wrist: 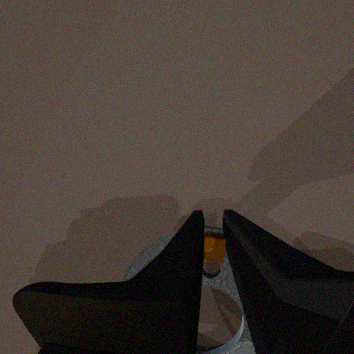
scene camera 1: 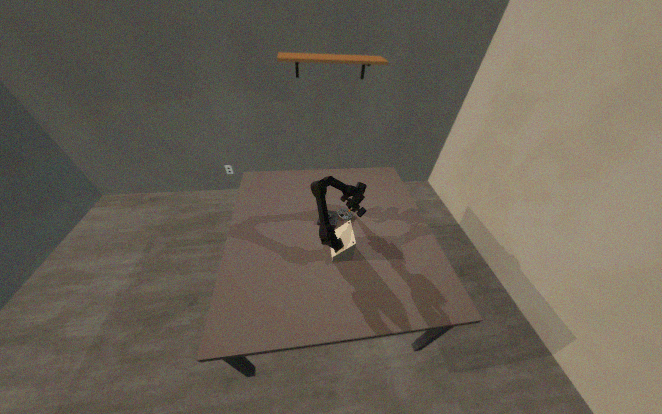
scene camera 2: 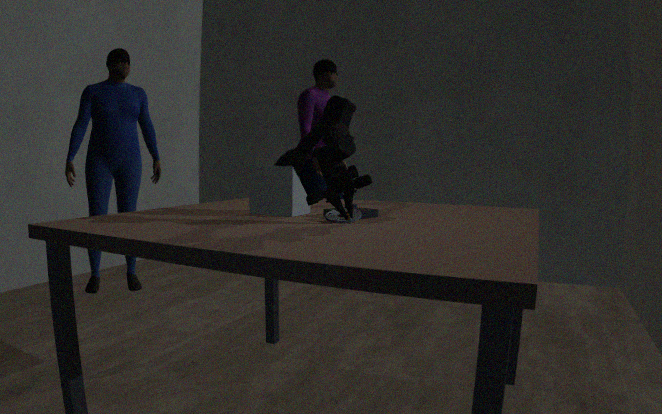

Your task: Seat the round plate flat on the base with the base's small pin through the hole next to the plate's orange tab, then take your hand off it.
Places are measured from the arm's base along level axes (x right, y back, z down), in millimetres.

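Pixels of known places: gripper, fingertip midpoint: (wrist: 211,217) (scene camera 1: 350,209) (scene camera 2: 349,218); arm's base at its link origin: (scene camera 1: 338,245) (scene camera 2: 275,189).
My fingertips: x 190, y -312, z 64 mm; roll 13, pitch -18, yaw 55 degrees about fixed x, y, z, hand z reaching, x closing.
Ahead of a thing's pixels: the offset from my fingertips to its top centre. Level surfaces: height alone.
The round grey plate {dx -49, dy +32, dz -20 mm} (scene camera 1: 348,215) (scene camera 2: 329,219) (wrist: 150,255) is at the table's middle, partly hidden by the fingers. Its orange tab {dx -10, dy +9, dz -13 mm} (wrist: 214,249) fills the narrow gap between the fingers in the wrist view, and the hole next to the tab shows just below it. My gripper (scene camera 2: 349,219) (wrist: 211,217) is shut on the plate at this tab, low over the table. The dark square base (scene camera 1: 326,219) (scene camera 2: 370,213) lies beside the plate, partly hidden by the arm in scene camera 1. Its pin cannot be made out. Whether the plate touches the table is unclear.
A large pale block (scene camera 1: 346,239) (scene camera 2: 270,192) stands near the plate and the arm's foot. The arm casts long shadows over the table {dz +15 mm} (scene camera 1: 280,300) (scene camera 2: 440,240). A person in blue (scene camera 2: 115,130) and one in purple (scene camera 2: 309,107) stand beyond the table.
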